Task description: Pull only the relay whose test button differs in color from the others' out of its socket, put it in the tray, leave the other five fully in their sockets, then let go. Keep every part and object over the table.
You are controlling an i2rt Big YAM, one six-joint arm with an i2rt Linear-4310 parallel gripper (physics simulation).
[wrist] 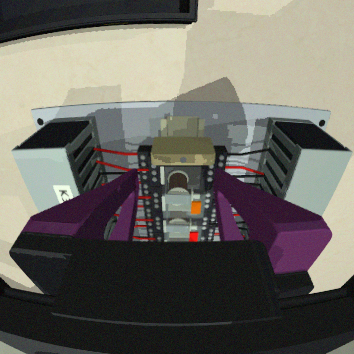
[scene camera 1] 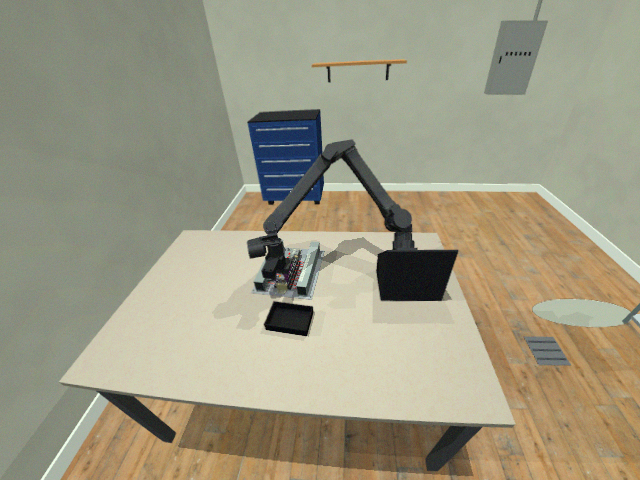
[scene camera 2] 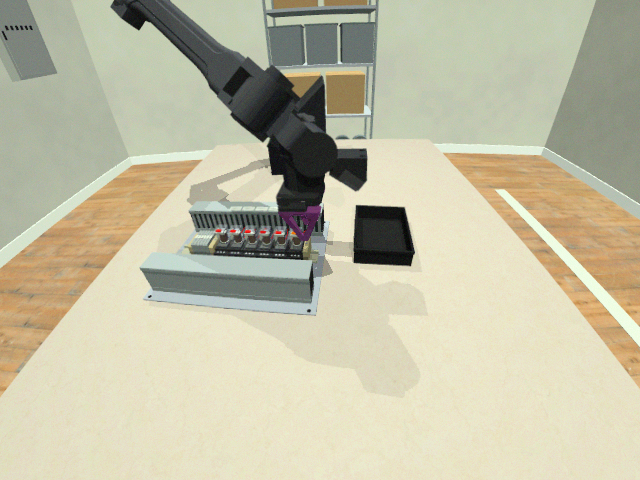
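Where they show: gripper, fingertip midpoint: (wrist: 175, 176) (scene camera 1: 281, 280) (scene camera 2: 306, 232); arm's base, origin of the base link: (scene camera 1: 403, 252).
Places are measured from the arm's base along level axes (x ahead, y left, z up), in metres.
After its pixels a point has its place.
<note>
The relay with the orange test button (scene camera 2: 296, 238) {z -0.093, x 0.515, y 0.059 m} (wrist: 178, 200) {z -0.086, x 0.499, y 0.062 m} stands in the socket at the tray-side end of the row. Several relays with red buttons stand beside it; the nearest red-button relay (scene camera 2: 280, 237) {z -0.092, x 0.512, y 0.030 m} (wrist: 177, 229) {z -0.086, x 0.495, y 0.035 m} is partly hidden by the gripper body in the wrist view. My gripper (scene camera 2: 305, 238) {z -0.091, x 0.499, y 0.077 m} (wrist: 175, 176) {z -0.091, x 0.499, y 0.077 m} has purple fingers, is open and empty, and straddles the orange-button relay from above, one finger on each side. In scene camera 1 the arm hides much of the row. The black tray (scene camera 1: 285, 330) {z -0.137, x 0.452, y 0.284 m} (scene camera 2: 383, 257) {z -0.136, x 0.525, y 0.220 m} (wrist: 170, 21) {z -0.143, x 0.504, y 0.166 m} is empty.
Grey wire ducts (scene camera 2: 227, 276) (wrist: 42, 165) flank the relay row on the metal plate (scene camera 2: 232, 304) {z -0.151, x 0.618, y -0.048 m} (wrist: 175, 106) {z -0.151, x 0.501, y 0.104 m}. A beige end block (wrist: 183, 151) {z -0.117, x 0.504, y 0.081 m} sits beside the orange-button relay. Red and black wires run to the ducts. A black panel (scene camera 1: 416, 276) {z -0.014, x -0.029, y 0.120 m} stands by the arm's base.
</note>
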